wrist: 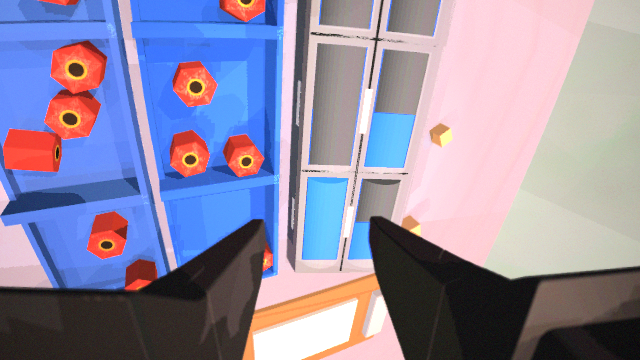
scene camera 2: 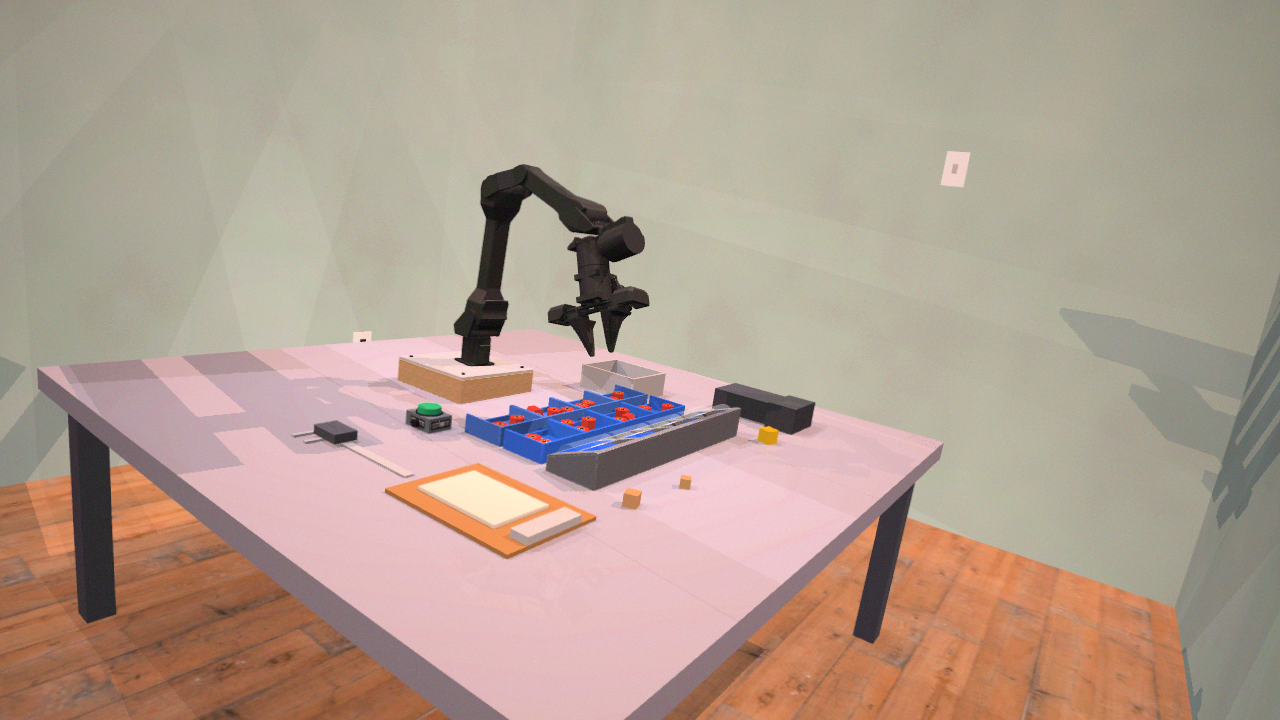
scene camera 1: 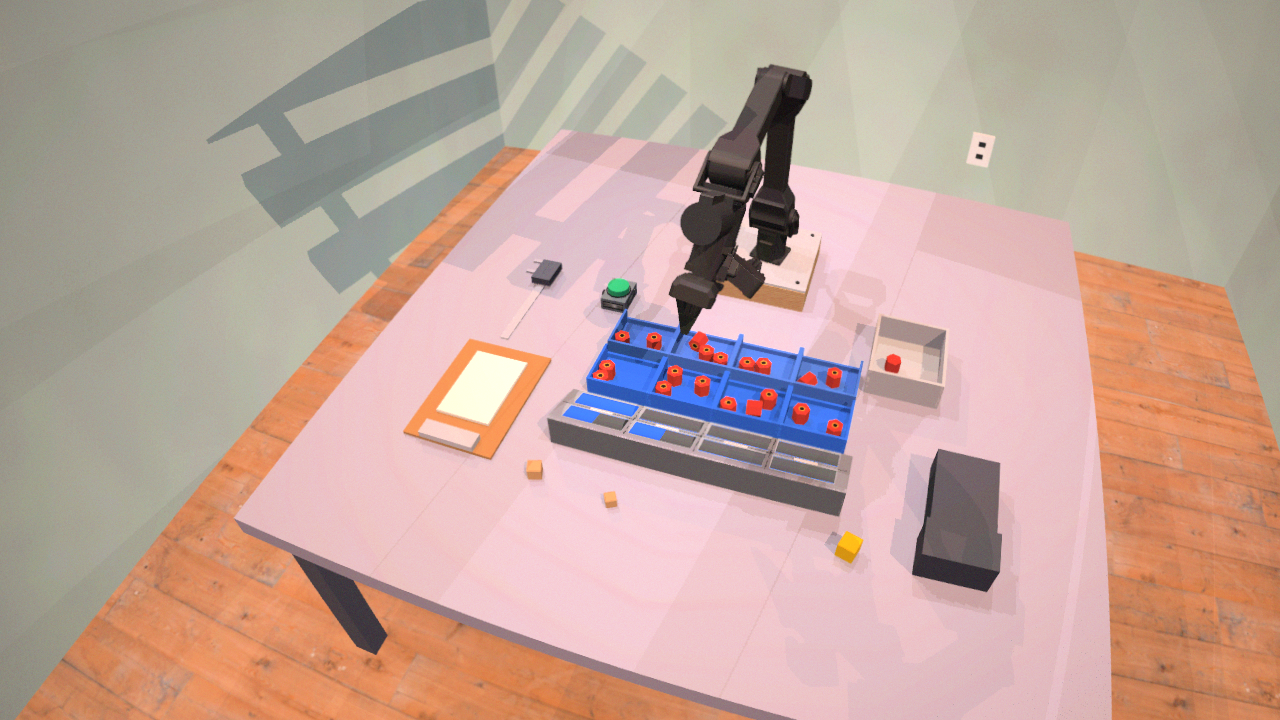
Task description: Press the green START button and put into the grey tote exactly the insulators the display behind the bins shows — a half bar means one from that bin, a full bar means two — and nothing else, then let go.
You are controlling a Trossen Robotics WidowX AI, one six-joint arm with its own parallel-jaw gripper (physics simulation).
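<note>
My gripper (scene camera 1: 685, 333) (scene camera 2: 601, 352) (wrist: 317, 229) hangs above the blue bins (scene camera 1: 635, 371) (scene camera 2: 529, 447) (wrist: 210, 31), fingers partly apart and empty. The bins form two rows of four, with red insulators (scene camera 1: 701, 385) (wrist: 194, 85) in each. The display (scene camera 1: 698, 470) (scene camera 2: 662, 447) (wrist: 320, 266) shows, in scene camera 1, a full blue bar at back left, half bars at front left and front second, and grey elsewhere. The grey tote (scene camera 1: 905, 389) (scene camera 2: 644, 380) holds one red insulator (scene camera 1: 893, 363). The green START button (scene camera 1: 618, 287) (scene camera 2: 428, 409) stands left of the arm base.
A clipboard (scene camera 1: 481, 386) (scene camera 2: 483, 497) lies left of the display. Two small orange cubes (scene camera 1: 534, 469) (scene camera 1: 610, 499) and a yellow cube (scene camera 1: 848, 546) (scene camera 2: 768, 435) lie in front. A black box (scene camera 1: 962, 519) (scene camera 2: 763, 408) stands at the right. A dark plug (scene camera 1: 546, 272) (scene camera 2: 335, 432) lies at the left.
</note>
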